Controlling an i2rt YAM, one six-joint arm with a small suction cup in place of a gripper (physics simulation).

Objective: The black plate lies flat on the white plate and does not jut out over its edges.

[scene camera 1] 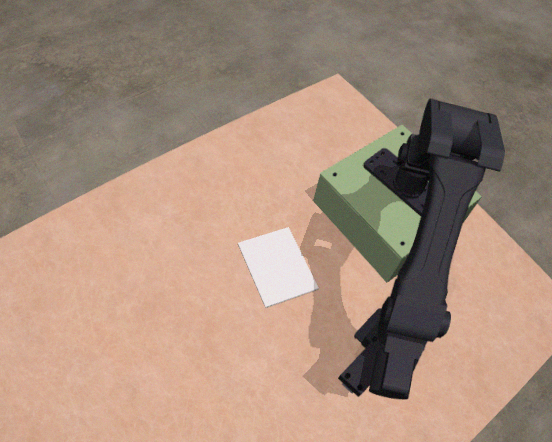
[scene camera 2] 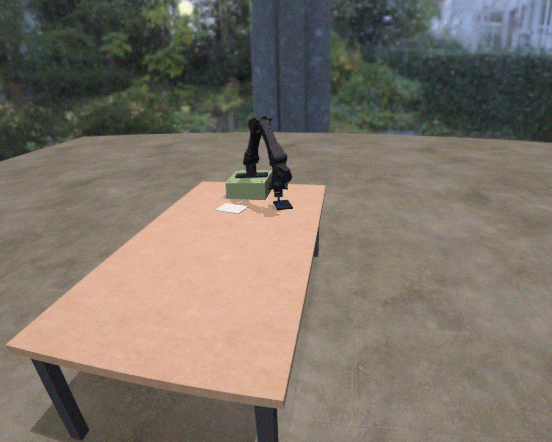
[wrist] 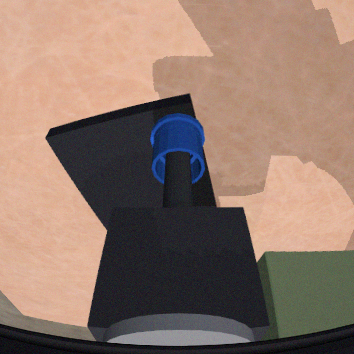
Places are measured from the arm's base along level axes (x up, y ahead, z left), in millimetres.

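Where they show: hand, its tool point: (scene camera 2: 278, 208) (wrist: 177, 130); arm's base, origin of its link: (scene camera 1: 408, 187) (scene camera 2: 251, 176).
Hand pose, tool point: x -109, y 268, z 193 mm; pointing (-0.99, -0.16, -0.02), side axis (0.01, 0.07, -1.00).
Things, the pixels of their centre, and the offset from my tool point. Level surfaces: height alone.
- black plate, middle of its body: (wrist: 146, 190) (scene camera 2: 282, 204) dx +4, dy -48, dz +18 mm
- white plate, middle of its body: (scene camera 1: 277, 265) (scene camera 2: 231, 208) dx +2, dy +14, dz -263 mm
- wooden table, height of its surface: dx -1 mm
The black plate (wrist: 105, 158) (scene camera 2: 286, 205) lies flat on the table, to the right of the arm's green base. My suction cup (wrist: 177, 140) (scene camera 2: 279, 199) is blue and stands straight down on the plate's top, near its far right corner, with no gap showing. In scene camera 1 the arm hides both the plate and the cup. The white plate (scene camera 1: 278, 266) (scene camera 2: 231, 208) lies flat on the table by itself, in front of the base and well apart from the black plate.
The green base block (scene camera 1: 371, 219) (scene camera 2: 248, 186) (wrist: 309, 291) stands at the table's far end, close beside the black plate. The wooden table (scene camera 1: 165, 307) (scene camera 2: 208, 285) stretches long towards scene camera 2. Its right edge is near the black plate.
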